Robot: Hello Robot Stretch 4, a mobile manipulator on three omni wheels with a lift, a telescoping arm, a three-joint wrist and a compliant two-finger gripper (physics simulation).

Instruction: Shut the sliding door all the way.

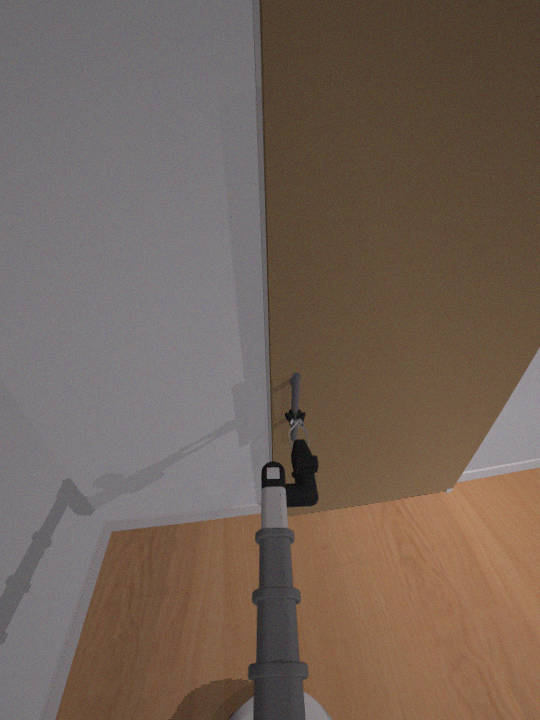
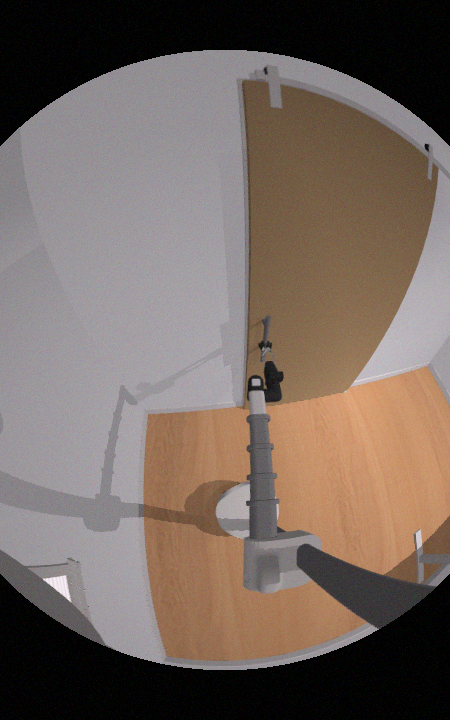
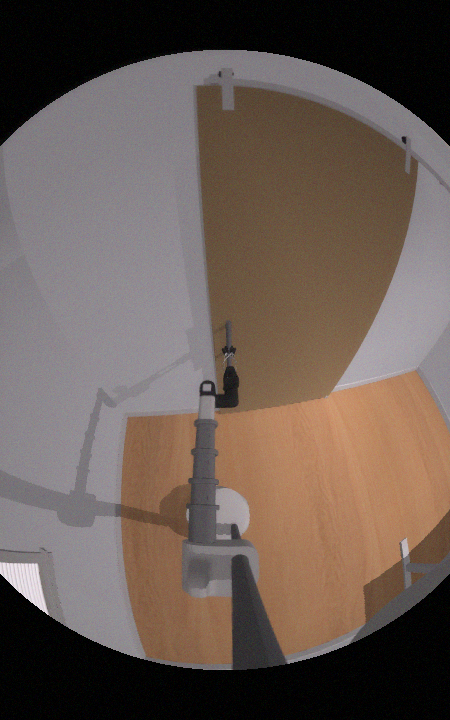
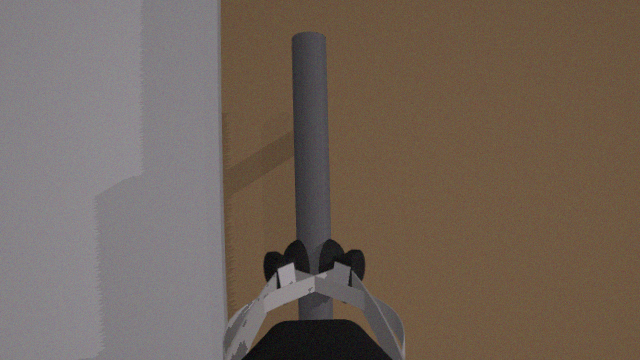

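Note:
The brown sliding door stands upright, its left edge beside a pale strip of the grey wall. A grey vertical bar handle is on the door near that edge. My gripper is drawn in around the lower part of the handle, one black fingertip on each side of the bar. The handle's lower end is hidden behind the gripper. How the door sits in its opening does not show.
The grey wall is left of the door. My extended arm reaches over the wooden floor. A hanger bracket holds the door's top left. A pale striped panel shows at lower left.

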